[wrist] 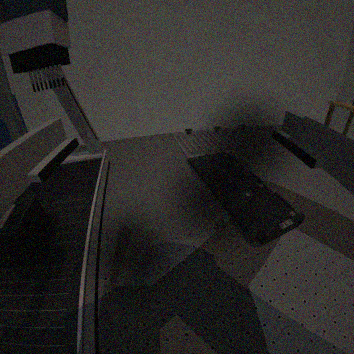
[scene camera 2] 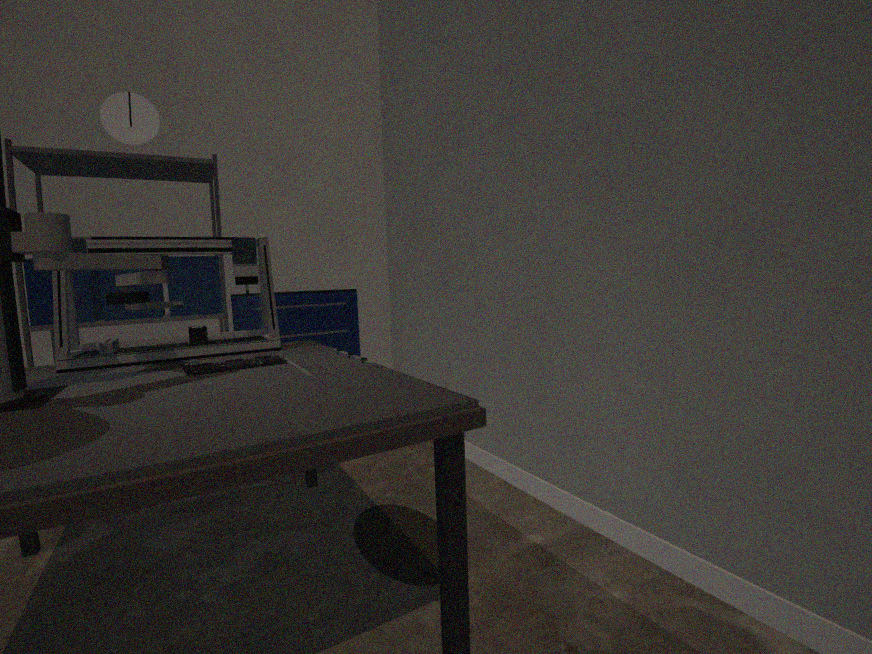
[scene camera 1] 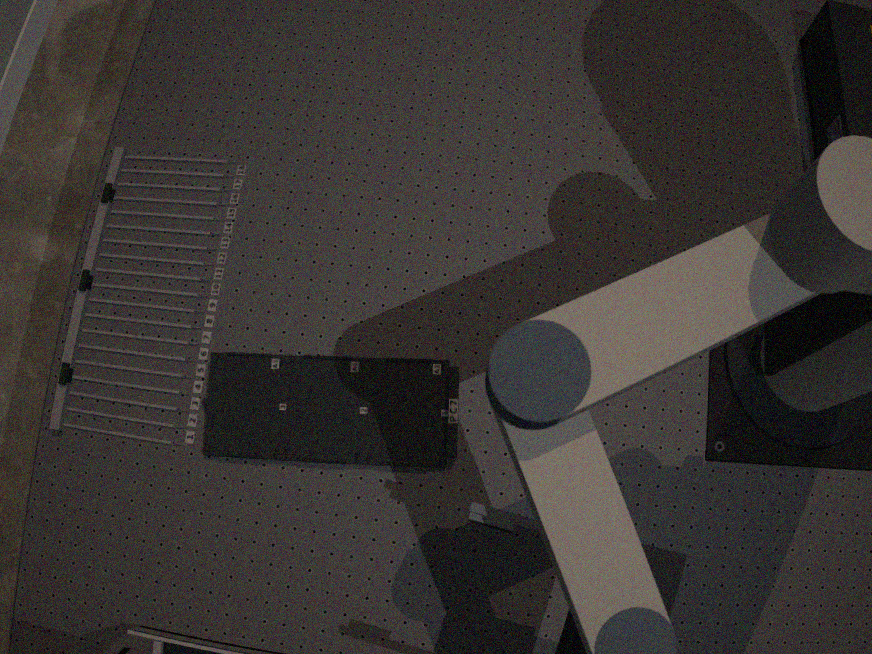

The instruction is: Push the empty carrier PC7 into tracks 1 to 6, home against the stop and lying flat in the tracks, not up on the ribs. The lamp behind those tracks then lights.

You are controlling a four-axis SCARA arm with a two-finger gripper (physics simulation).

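Places are measured from the arm's base along level axes (x ahead, y left, z up), in metres.
Where they show: gripper, fingertip midpoint: (wrist: 177,122) (scene camera 2: 178,304) (scene camera 1: 444,589); arm's base, origin of the base link: (scene camera 1: 801,361).
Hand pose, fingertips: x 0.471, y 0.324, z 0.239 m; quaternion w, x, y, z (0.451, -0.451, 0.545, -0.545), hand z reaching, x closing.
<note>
Each offset is from my fingertips to the top centre of the thing. "pt": to the spot under its first point.
The empty carrier PC7 {dx +0.168, dy -0.192, dz -0.196 m} (scene camera 1: 324,422) (wrist: 235,190), a dark rectangular plate, lies flat on the perforated table. Its left end in scene camera 1 is beside the number labels of the lowest tracks {pt dx +0.451, dy -0.190, dz -0.222 m} (scene camera 1: 125,383), a little apart from the rib ends. The stop bar {pt dx +0.547, dy -0.255, dz -0.210 m} (scene camera 1: 71,327) runs along the far end of the ribs; the dark block {pt dx +0.538, dy -0.189, dz -0.204 m} (scene camera 1: 65,373) behind the low-numbered tracks shows no light. My gripper (wrist: 177,122) is open, its fingers wide apart with nothing between them. It hangs away from the carrier; in scene camera 1 the arm mostly hides it.
In the wrist view a dark belt {pt dx -0.001, dy +0.183, dz -0.177 m} (wrist: 45,280) with a light rail (wrist: 89,270) runs along the left, below a housing with hanging strips {pt dx +0.264, dy +0.188, dz +0.041 m} (wrist: 47,79). My arm (scene camera 1: 598,506) crosses scene camera 1 right of the carrier. A light frame {pt dx +0.362, dy +0.173, dz -0.018 m} (scene camera 2: 271,302) stands at the table's back.
</note>
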